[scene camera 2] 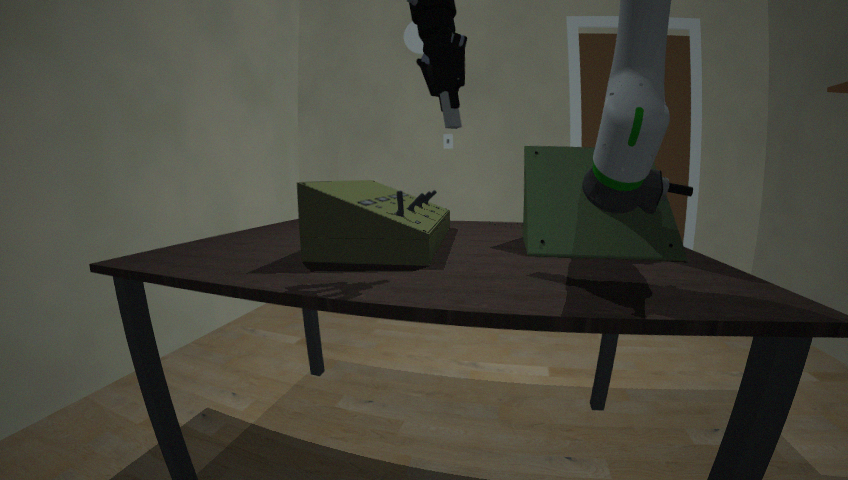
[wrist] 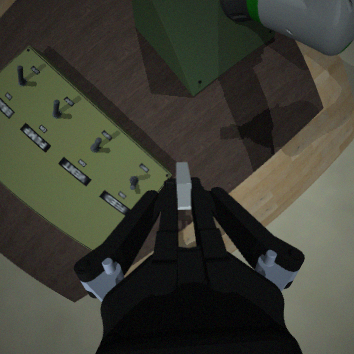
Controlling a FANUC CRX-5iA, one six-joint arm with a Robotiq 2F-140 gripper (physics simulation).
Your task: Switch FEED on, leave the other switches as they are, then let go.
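Places are measured from the arm's base along level axes (x ahead, y left, z up), in metres.
Where they show: gripper, between the fingertips: point(scene camera 2: 453, 127) point(wrist: 181, 171); arm's base, origin of its link: point(scene camera 2: 612, 189).
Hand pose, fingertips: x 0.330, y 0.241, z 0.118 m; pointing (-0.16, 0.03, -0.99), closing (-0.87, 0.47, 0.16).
Note:
Things, the pixels of their centre, and the offset from my fingertips. Level surfaces: height alone.
- olive switch panel box, middle of its body: point(scene camera 2: 388, 218) point(wrist: 64, 150) dx +0.221, dy -0.143, dz -0.199 m
- FEED lever, middle of its body: point(scene camera 2: 400, 202) point(wrist: 133, 183) dx +0.109, dy +0.015, dz -0.145 m
- VENT lever, middle of its body: point(wrist: 96, 143) point(scene camera 2: 417, 201) dx +0.124, dy -0.105, dz -0.150 m
- PUMP lever, middle of its body: point(wrist: 55, 107) dx +0.152, dy -0.222, dz -0.150 m
- farthest lever, middle of its body: point(wrist: 20, 74) dx +0.181, dy -0.338, dz -0.150 m
- dark table, height of its surface: dz -0.259 m
The olive switch panel box point(scene camera 2: 363, 240) point(wrist: 65, 210) stands on the table with several black levers. The FEED lever point(scene camera 2: 399, 204) point(wrist: 133, 182) is the one nearest the box's end; in the scene view it stands almost vertical, tilted up the slope to the ON side. The VENT lever point(wrist: 96, 145), the PUMP lever point(wrist: 57, 109) and the farthest lever point(wrist: 21, 75) lean down the slope to their OFF labels. My gripper point(scene camera 2: 452, 126) point(wrist: 181, 171) is shut and empty, high above the panel and past its FEED end, touching nothing.
A green sloped block point(scene camera 2: 550, 202) point(wrist: 175, 45) stands on the dark table point(scene camera 2: 476, 291) point(wrist: 200, 140). A white arm section point(scene camera 2: 630, 124) point(wrist: 305, 20) with a dark joint hangs in front of it. A door point(scene camera 2: 678, 118) and a wall switch point(scene camera 2: 448, 140) are behind.

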